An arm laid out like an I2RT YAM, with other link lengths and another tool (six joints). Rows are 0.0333 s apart.
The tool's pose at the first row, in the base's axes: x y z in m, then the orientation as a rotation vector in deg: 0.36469, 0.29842, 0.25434, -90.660, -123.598, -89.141
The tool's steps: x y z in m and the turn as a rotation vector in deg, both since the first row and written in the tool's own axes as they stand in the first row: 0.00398, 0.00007, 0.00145, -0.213, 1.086, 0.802; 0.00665, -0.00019, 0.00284, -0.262, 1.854, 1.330; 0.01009, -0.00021, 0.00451, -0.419, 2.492, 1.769; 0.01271, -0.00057, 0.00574, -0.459, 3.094, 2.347; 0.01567, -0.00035, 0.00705, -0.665, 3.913, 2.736; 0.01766, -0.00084, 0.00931, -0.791, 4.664, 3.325; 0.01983, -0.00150, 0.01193, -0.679, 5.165, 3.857; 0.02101, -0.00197, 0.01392, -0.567, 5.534, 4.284; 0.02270, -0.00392, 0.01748, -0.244, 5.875, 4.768; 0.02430, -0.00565, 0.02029, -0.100, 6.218, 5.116; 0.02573, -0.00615, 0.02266, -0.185, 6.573, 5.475; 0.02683, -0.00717, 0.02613, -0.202, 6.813, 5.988; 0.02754, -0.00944, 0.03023, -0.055, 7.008, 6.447; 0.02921, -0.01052, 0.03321, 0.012, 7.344, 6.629
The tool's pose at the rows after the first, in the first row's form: 0.36354, 0.30221, 0.25585, -90.167, -122.053, -89.683; 0.36275, 0.30506, 0.25644, -89.755, -121.051, -89.934; 0.36190, 0.30864, 0.25748, -89.443, -120.168, -90.288; 0.36098, 0.31135, 0.25806, -89.251, -119.200, -90.429; 0.36036, 0.31433, 0.25918, -88.707, -118.261, -90.926; 0.36014, 0.31735, 0.25882, -88.376, -117.169, -91.223; 0.35988, 0.32076, 0.25827, -88.212, -116.377, -91.123; 0.35993, 0.32303, 0.25761, -88.110, -115.769, -91.000; 0.35940, 0.32683, 0.25546, -88.026, -115.207, -90.577; 0.35872, 0.33001, 0.25378, -87.879, -114.715, -90.424; 0.35881, 0.33273, 0.25305, -87.788, -114.103, -90.564; 0.35921, 0.33603, 0.25125, -87.924, -113.410, -90.524; 0.35917, 0.33955, 0.24808, -88.022, -112.873, -90.273; 0.35901, 0.34289, 0.24679, -87.773, -112.536, -90.263
